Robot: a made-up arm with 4 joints.
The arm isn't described. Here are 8 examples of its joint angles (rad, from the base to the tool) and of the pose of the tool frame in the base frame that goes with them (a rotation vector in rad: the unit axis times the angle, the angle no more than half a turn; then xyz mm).
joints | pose
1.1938 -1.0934 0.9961 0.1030 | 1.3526 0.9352 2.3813 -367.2 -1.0 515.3
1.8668 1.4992 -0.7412 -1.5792 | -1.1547 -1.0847 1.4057 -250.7 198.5 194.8
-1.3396 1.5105 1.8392 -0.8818 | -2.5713 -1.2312 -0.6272 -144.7 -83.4 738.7
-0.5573 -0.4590 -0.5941 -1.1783 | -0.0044 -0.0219 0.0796 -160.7 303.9 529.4
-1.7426 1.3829 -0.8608 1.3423 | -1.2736 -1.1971 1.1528 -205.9 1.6 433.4
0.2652 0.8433 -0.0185 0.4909 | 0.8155 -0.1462 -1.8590 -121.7 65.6 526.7
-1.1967 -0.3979 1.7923 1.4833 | 1.8005 -1.6998 0.9299 -420.1 46.1 742.1
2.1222 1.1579 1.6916 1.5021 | 0.1034 0.3064 2.7879 -421.3 -63.1 301.8
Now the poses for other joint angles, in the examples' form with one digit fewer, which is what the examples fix.
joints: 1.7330 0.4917 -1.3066 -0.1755
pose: -1.210 -1.421 0.599 -123 231 265
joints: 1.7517 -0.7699 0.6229 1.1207
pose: 0.514 1.861 1.483 -390 93 491
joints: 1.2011 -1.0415 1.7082 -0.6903
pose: -0.797 -0.504 -2.862 -356 -69 409
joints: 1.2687 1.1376 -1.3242 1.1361
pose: 0.962 -1.548 -0.677 -246 192 603
